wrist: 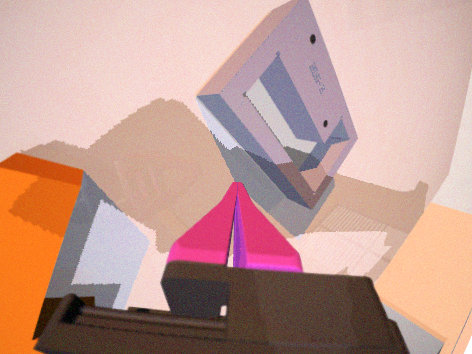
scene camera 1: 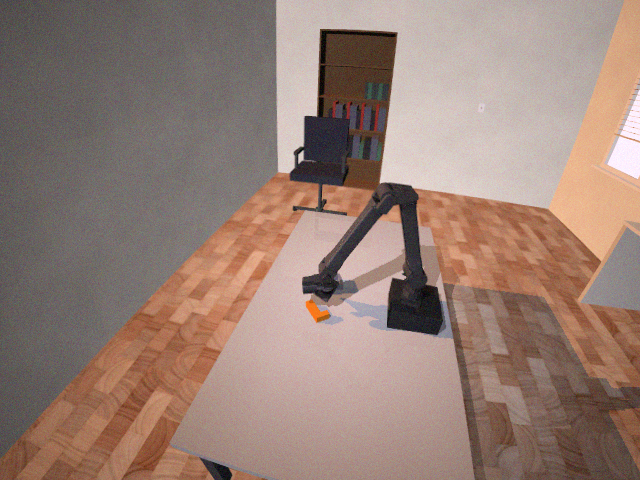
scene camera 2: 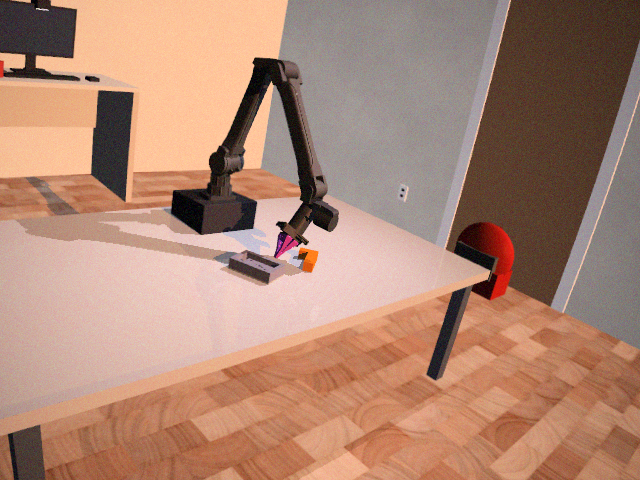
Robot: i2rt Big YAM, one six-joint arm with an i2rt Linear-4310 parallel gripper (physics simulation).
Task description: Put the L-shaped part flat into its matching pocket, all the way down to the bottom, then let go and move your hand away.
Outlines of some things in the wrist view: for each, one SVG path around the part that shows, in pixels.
My gripper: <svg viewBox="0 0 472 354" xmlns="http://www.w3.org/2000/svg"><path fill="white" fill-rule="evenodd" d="M410 354L397 323L392 319L388 319L372 279L367 276L303 272L300 254L253 204L242 182L233 182L221 202L173 243L160 281L170 311L129 306L127 310L86 305L76 294L67 294L61 300L33 347L33 350L43 354ZM226 306L226 315L223 316L221 315L221 308L223 306ZM234 223L233 267L228 267Z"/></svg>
An orange L-shaped part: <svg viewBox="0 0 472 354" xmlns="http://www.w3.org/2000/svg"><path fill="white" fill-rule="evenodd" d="M95 306L95 296L79 297L86 305ZM15 153L0 162L0 354L43 354L33 350L33 347L63 297L44 297L81 188L83 170Z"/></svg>
